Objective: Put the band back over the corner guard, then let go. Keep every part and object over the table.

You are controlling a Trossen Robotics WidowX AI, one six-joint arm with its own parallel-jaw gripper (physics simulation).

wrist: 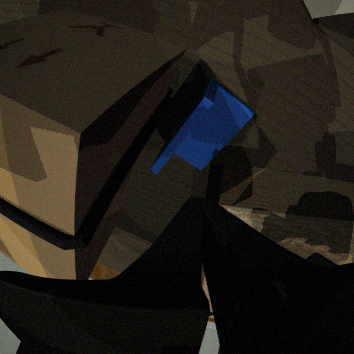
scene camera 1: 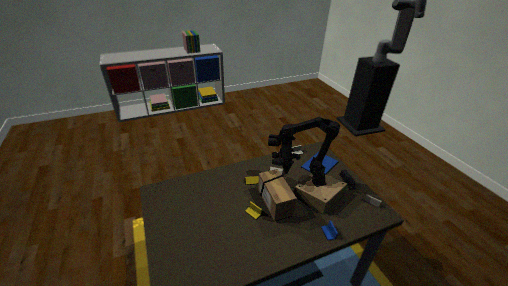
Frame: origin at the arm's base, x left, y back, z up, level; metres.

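Where they show: gripper, fingertip midpoint: (wrist: 197,207) (scene camera 1: 286,173); arm's base, origin of the base link: (scene camera 1: 319,182).
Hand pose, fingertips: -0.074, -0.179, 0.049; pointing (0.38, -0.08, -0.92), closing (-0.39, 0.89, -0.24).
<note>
Each offset is from my fingertips to the top centre of the thing, as dx, dy, dz. Level surfaces: height alone.
A cardboard box {+0.093, -0.095, +0.023} (scene camera 1: 281,196) (wrist: 55,155) stands on the table with a black band (scene camera 1: 270,178) (wrist: 65,244) around it near its far end. In the wrist view, a blue angled corner guard {+0.029, +0.002, -0.076} (wrist: 215,127) shows low beside the box's side that faces the arm base. The band runs down that dark side close to the guard; whether it lies over any part of the guard I cannot tell. The box hides this spot in the scene view. My gripper (scene camera 1: 286,171) (wrist: 197,207) is shut and empty, pointing down beside the box's far end, on the base side.
The wooden arm base (scene camera 1: 324,196) stands right of the box on the table {dz -0.121} (scene camera 1: 195,225). Yellow guards {-0.116, -0.169, -0.084} (scene camera 1: 251,180) {+0.125, -0.234, -0.076} (scene camera 1: 254,210) lie left of the box, another blue guard {+0.351, +0.097, -0.076} (scene camera 1: 330,231) near the front edge, a pale guard {+0.235, +0.449, -0.076} (scene camera 1: 373,200) at right, and a blue mat {-0.141, +0.313, -0.113} (scene camera 1: 327,162) behind the base.
</note>
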